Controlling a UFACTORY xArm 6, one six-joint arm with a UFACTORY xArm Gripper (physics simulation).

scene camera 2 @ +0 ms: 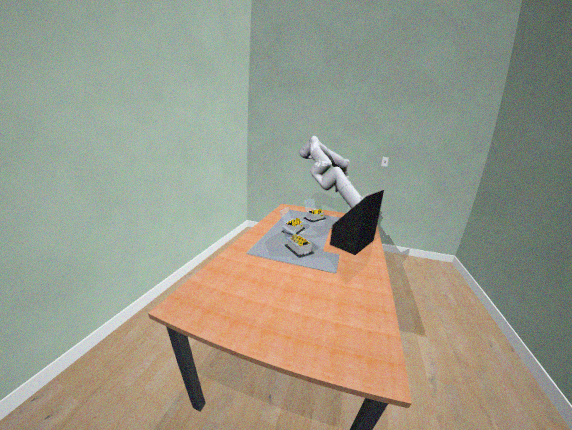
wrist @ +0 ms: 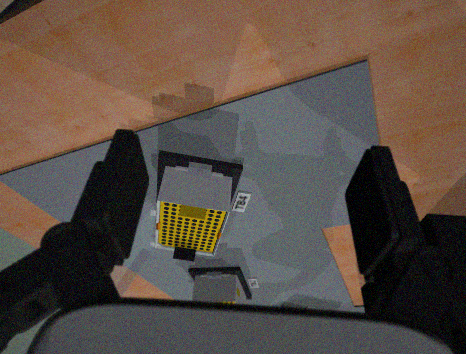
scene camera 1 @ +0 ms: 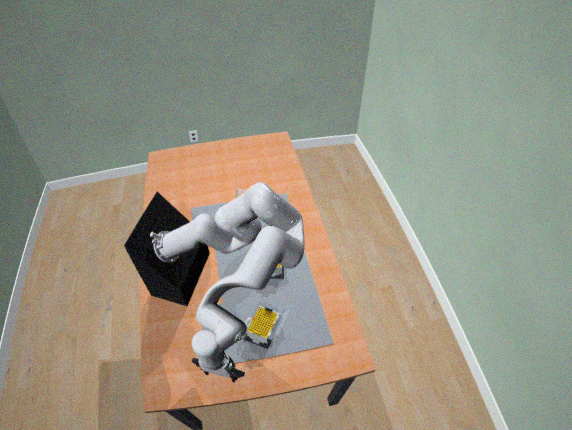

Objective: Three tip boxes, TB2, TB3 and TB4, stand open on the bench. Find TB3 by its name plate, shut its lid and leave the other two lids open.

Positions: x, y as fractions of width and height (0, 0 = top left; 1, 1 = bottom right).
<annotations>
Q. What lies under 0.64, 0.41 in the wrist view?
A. A grey mat.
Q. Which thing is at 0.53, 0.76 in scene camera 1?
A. A grey mat.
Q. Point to a grey mat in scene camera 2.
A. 0.48, 0.57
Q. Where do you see a clear lid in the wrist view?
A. At 0.26, 0.78
</annotations>
